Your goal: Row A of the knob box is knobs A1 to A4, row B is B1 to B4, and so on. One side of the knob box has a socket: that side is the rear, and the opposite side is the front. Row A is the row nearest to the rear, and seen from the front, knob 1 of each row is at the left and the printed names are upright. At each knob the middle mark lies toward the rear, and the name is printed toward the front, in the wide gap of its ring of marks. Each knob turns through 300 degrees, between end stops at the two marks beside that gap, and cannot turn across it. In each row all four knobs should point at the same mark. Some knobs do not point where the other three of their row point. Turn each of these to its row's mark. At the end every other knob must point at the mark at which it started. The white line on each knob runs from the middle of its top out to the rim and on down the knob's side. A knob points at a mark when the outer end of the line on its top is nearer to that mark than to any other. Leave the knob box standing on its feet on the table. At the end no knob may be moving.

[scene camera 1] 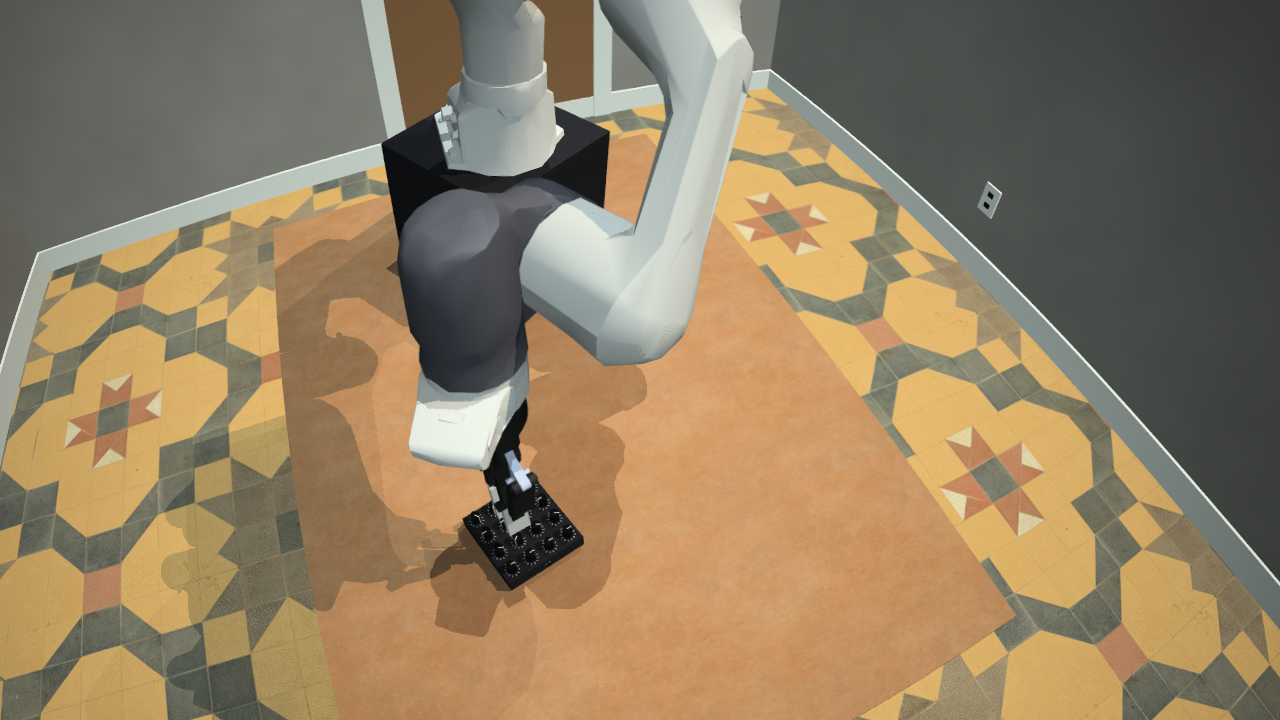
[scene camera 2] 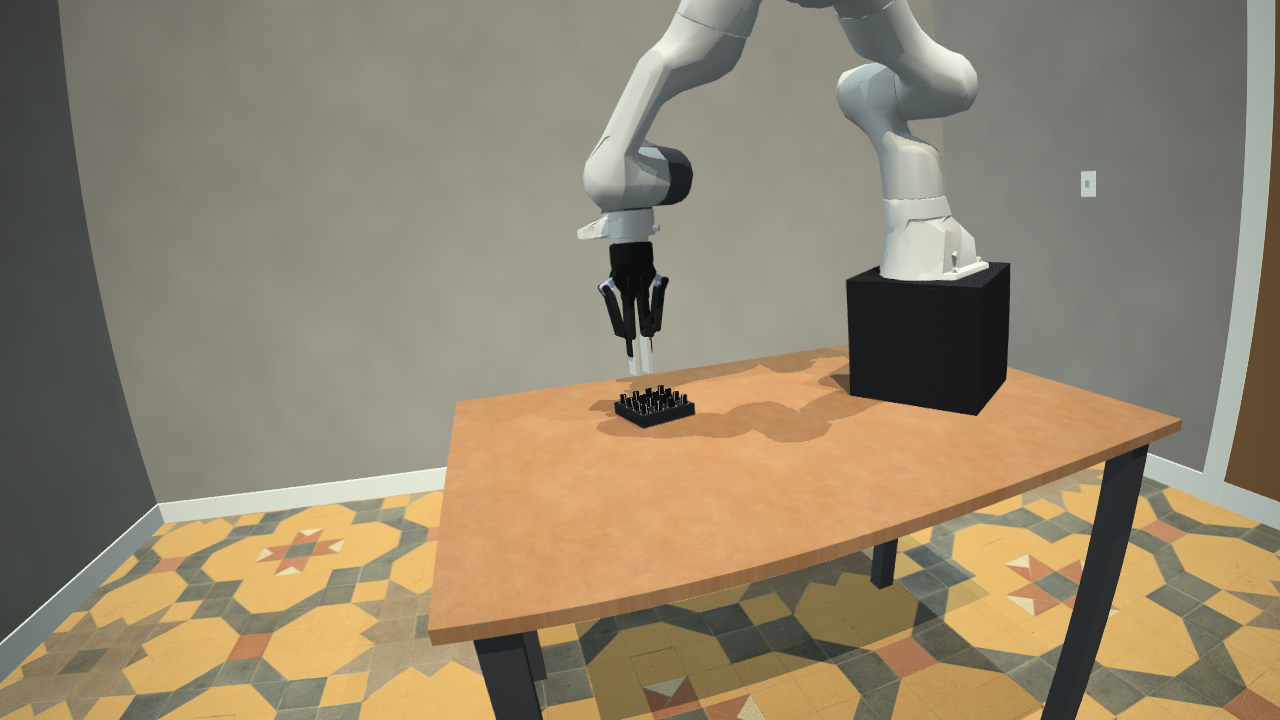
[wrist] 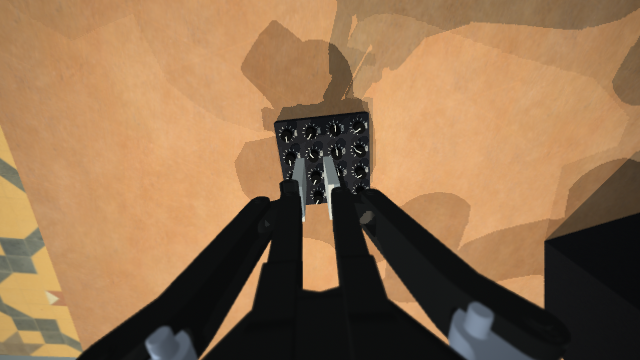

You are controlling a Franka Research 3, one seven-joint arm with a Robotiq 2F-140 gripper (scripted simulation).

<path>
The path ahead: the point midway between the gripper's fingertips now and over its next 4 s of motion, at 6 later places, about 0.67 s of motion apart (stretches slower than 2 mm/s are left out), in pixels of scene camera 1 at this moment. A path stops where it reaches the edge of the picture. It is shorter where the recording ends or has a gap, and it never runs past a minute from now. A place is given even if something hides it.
My gripper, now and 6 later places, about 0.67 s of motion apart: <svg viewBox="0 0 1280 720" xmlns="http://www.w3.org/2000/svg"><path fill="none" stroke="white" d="M513 519L516 527L517 532L516 534L517 538L514 532L512 525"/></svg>
</path>
